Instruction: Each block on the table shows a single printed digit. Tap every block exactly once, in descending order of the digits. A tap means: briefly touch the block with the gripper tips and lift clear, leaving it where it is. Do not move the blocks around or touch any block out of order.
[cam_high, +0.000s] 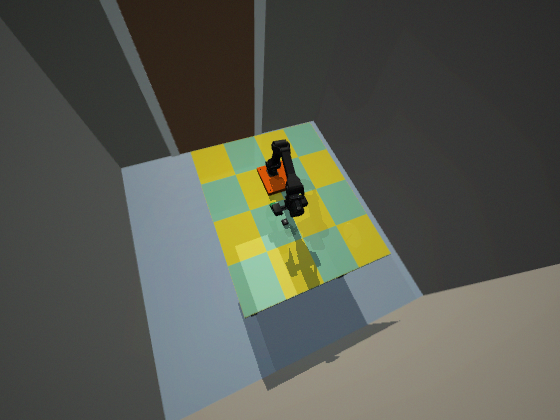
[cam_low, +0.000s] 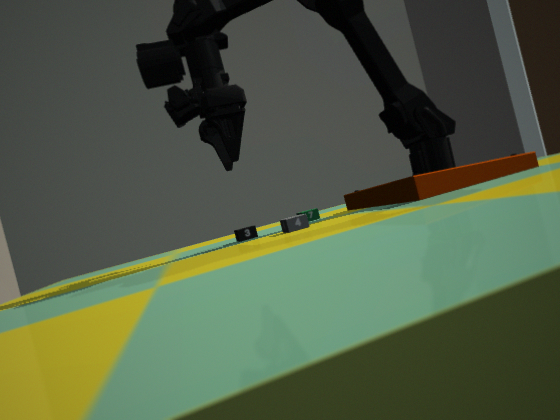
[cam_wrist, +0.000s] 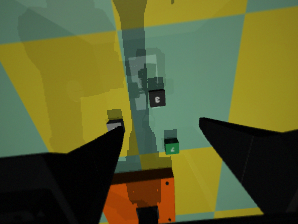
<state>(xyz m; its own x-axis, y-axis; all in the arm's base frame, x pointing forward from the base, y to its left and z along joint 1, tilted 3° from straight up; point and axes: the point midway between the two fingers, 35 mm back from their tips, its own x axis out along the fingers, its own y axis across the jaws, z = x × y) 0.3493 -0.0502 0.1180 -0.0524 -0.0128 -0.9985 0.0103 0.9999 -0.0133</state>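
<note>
The green block lies 12 cm behind my gripper tip, 3 cm to the right of it and 11 cm below it. The rest, counted from my gripper tip: grey block marked 4 (5 cm behind, 9 cm to the left, 11 cm below); black block marked 3 (1 cm ahead, 1 cm to the right, 11 cm below).
</note>
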